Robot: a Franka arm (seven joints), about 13 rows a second.
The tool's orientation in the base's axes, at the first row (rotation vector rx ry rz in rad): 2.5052 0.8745 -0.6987
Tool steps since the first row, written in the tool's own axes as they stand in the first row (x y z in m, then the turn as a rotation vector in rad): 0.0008 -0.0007 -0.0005 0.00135 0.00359 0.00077; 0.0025 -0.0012 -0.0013 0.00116 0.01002 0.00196; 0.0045 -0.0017 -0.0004 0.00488 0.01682 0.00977; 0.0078 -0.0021 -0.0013 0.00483 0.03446 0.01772; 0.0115 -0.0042 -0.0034 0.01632 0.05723 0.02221; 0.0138 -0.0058 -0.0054 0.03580 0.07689 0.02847; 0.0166 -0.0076 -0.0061 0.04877 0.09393 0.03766
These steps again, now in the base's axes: 0.0002 0.0011 -0.0002 0.00303 -0.00238 -0.00067; 0.0013 0.0027 -0.0006 0.00675 -0.00775 -0.00024; 0.0021 0.0035 -0.0026 0.01123 -0.01495 -0.00725; 0.0043 0.0058 -0.0038 0.02023 -0.03185 -0.01007; 0.0062 0.0101 -0.0047 0.04157 -0.04539 -0.01571; 0.0073 0.0133 -0.0047 0.06573 -0.05390 -0.02792; 0.0083 0.0163 -0.0061 0.08279 -0.06499 -0.03928
